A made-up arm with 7 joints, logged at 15 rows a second.
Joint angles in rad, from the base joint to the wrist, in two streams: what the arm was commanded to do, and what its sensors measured. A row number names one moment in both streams.
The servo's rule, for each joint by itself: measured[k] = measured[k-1] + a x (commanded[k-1-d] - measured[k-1]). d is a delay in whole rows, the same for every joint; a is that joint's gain. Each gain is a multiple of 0.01, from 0.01 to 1. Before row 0 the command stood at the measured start. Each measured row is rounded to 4 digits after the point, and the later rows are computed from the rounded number. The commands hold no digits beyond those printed.
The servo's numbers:
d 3
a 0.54 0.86 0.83 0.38 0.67 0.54 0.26
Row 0, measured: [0.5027, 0.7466, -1.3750, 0.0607, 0.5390, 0.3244, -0.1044]
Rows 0 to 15, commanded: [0.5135, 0.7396, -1.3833, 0.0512, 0.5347, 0.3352, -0.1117]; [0.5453, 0.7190, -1.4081, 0.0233, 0.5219, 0.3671, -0.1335]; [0.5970, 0.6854, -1.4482, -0.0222, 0.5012, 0.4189, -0.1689]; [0.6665, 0.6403, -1.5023, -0.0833, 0.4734, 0.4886, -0.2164]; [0.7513, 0.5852, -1.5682, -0.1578, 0.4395, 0.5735, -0.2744]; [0.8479, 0.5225, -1.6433, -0.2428, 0.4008, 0.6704, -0.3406]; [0.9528, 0.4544, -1.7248, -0.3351, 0.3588, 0.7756, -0.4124]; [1.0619, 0.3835, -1.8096, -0.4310, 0.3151, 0.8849, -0.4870]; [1.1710, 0.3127, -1.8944, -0.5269, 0.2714, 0.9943, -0.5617]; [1.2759, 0.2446, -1.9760, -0.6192, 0.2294, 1.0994, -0.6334]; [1.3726, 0.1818, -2.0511, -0.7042, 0.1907, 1.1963, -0.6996]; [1.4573, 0.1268, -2.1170, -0.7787, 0.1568, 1.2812, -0.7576]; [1.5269, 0.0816, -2.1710, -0.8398, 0.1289, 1.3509, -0.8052]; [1.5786, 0.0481, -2.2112, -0.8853, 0.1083, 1.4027, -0.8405]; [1.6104, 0.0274, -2.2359, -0.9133, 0.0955, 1.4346, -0.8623]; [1.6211, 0.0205, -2.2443, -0.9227, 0.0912, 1.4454, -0.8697]
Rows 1 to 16, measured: [0.5027, 0.7466, -1.3750, 0.0607, 0.5390, 0.3244, -0.1044]; [0.5027, 0.7466, -1.3750, 0.0607, 0.5390, 0.3244, -0.1044]; [0.5027, 0.7466, -1.3750, 0.0607, 0.5390, 0.3244, -0.1044]; [0.5085, 0.7406, -1.3819, 0.0571, 0.5361, 0.3302, -0.1063]; [0.5284, 0.7220, -1.4036, 0.0443, 0.5266, 0.3501, -0.1134]; [0.5654, 0.6905, -1.4406, 0.0190, 0.5096, 0.3873, -0.1278]; [0.6200, 0.6473, -1.4918, -0.0199, 0.4853, 0.4420, -0.1508]; [0.6909, 0.5939, -1.5552, -0.0723, 0.4546, 0.5130, -0.1829]; [0.7757, 0.5325, -1.6283, -0.1371, 0.4186, 0.5980, -0.2239]; [0.8713, 0.4653, -1.7084, -0.2123, 0.3785, 0.6939, -0.2729]; [0.9742, 0.3950, -1.7924, -0.2954, 0.3360, 0.7970, -0.3286]; [1.0805, 0.3242, -1.8771, -0.3834, 0.2927, 0.9035, -0.3892]; [1.1860, 0.2557, -1.9592, -0.4730, 0.2503, 1.0093, -0.4527]; [1.2868, 0.1921, -2.0355, -0.5609, 0.2104, 1.1103, -0.5169]; [1.3789, 0.1359, -2.1031, -0.6437, 0.1745, 1.2026, -0.5795]; [1.4588, 0.0892, -2.1595, -0.7182, 0.1439, 1.2827, -0.6382]
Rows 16 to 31, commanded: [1.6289, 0.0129, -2.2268, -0.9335, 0.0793, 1.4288, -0.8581]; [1.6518, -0.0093, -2.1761, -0.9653, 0.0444, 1.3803, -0.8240]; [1.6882, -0.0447, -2.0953, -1.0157, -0.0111, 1.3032, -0.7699]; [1.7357, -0.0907, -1.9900, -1.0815, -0.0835, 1.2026, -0.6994]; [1.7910, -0.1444, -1.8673, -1.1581, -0.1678, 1.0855, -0.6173]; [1.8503, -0.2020, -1.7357, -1.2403, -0.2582, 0.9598, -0.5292]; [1.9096, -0.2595, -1.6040, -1.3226, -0.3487, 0.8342, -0.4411]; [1.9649, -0.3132, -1.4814, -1.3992, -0.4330, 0.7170, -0.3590]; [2.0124, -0.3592, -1.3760, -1.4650, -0.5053, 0.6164, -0.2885]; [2.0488, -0.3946, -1.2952, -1.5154, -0.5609, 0.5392, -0.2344]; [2.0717, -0.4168, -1.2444, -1.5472, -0.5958, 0.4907, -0.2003]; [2.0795, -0.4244, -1.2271, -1.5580, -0.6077, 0.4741, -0.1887]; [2.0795, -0.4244, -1.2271, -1.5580, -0.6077, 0.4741, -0.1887]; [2.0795, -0.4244, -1.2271, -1.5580, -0.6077, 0.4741, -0.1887]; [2.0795, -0.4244, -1.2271, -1.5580, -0.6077, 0.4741, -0.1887]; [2.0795, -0.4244, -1.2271, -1.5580, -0.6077, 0.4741, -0.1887]
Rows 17 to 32, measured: [1.5235, 0.0539, -2.2024, -0.7817, 0.1200, 1.3475, -0.6908]; [1.5704, 0.0311, -2.2302, -0.8317, 0.1036, 1.3945, -0.7354]; [1.5978, 0.0220, -2.2419, -0.8663, 0.0953, 1.4220, -0.7703]; [1.6146, 0.0142, -2.2294, -0.8918, 0.0846, 1.4257, -0.7931]; [1.6347, -0.0060, -2.1852, -0.9197, 0.0577, 1.4012, -0.8011]; [1.6636, -0.0393, -2.1106, -0.9562, 0.0116, 1.3483, -0.7930]; [1.7025, -0.0835, -2.0105, -1.0038, -0.0521, 1.2696, -0.7687]; [1.7503, -0.1359, -1.8916, -1.0624, -0.1296, 1.1702, -0.7293]; [1.8043, -0.1927, -1.7622, -1.1300, -0.2158, 1.0566, -0.6773]; [1.8612, -0.2501, -1.6309, -1.2032, -0.3048, 0.9365, -0.6159]; [1.9172, -0.3044, -1.5068, -1.2777, -0.3907, 0.8180, -0.5491]; [1.9686, -0.3515, -1.3982, -1.3489, -0.4675, 0.7091, -0.4813]; [2.0119, -0.3886, -1.3127, -1.4122, -0.5301, 0.6174, -0.4171]; [2.0442, -0.4129, -1.2560, -1.4635, -0.5741, 0.5490, -0.3607]; [2.0633, -0.4228, -1.2320, -1.4994, -0.5966, 0.5086, -0.3160]; [2.0720, -0.4242, -1.2279, -1.5217, -0.6040, 0.4900, -0.2829]
